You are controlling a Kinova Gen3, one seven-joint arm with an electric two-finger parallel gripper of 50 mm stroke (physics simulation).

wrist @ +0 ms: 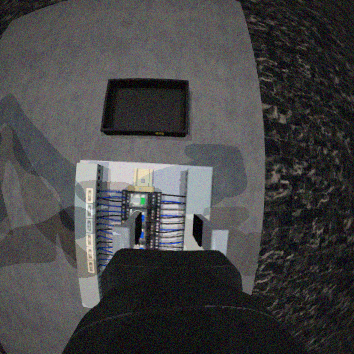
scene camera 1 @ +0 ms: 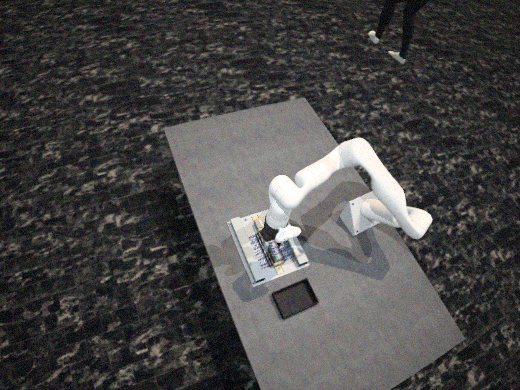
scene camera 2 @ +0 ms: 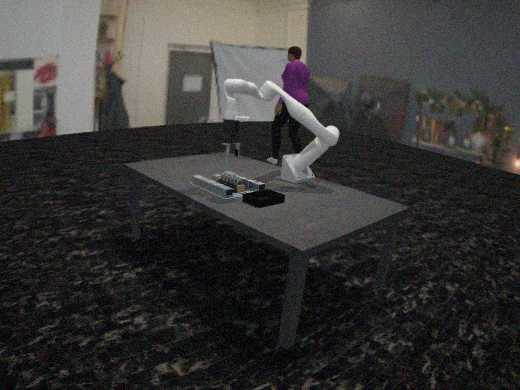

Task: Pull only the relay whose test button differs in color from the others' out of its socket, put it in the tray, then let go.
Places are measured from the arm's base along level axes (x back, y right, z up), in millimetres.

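Where they show: gripper, fingertip midpoint: (wrist: 167,223) (scene camera 1: 271,247) (scene camera 2: 232,156); arm's base, link origin: (scene camera 1: 368,208) (scene camera 2: 299,163).
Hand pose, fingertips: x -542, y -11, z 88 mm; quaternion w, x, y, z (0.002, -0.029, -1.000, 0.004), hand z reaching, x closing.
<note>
Each offset is from my fingertips to the centre of the thing. "spot": to the spot under its first point. Level surfaces: height alone.
The relay with a green test button @(dx +43, dy -14, dz -132 mm) (wrist: 143,201) sits in its socket at the tray end of the relay row in the wrist view. The relays behind it show blue buttons @(dx +36, dy +14, dz -111 mm) (wrist: 143,218); the left finger and gripper body partly hide them. My gripper (scene camera 2: 232,150) (wrist: 167,223) is open and empty, high above the panel @(dx +49, dy +78, dz -175 mm) (scene camera 1: 247,230) (scene camera 2: 212,185) (wrist: 170,173). In the wrist view its left finger overlaps the relay row and its right finger overlaps the right-hand duct. The black tray @(spot: dx +39, dy -195, dz -176 mm) (scene camera 1: 295,299) (scene camera 2: 264,198) (wrist: 145,107) holds no relay that I can see.
Wire ducts @(dx -52, dy +85, dz -157 mm) (scene camera 1: 244,252) (wrist: 198,192) stand along both sides of the panel, with blue and black wires @(spot: dx -14, dy +24, dz -177 mm) (wrist: 171,216) running to the sockets. A beige block @(spot: dx +38, dy -52, dz -176 mm) (wrist: 143,177) sits at the row's tray end. A person (scene camera 2: 296,85) stands behind the table @(dz -180 mm) (scene camera 2: 345,212).
</note>
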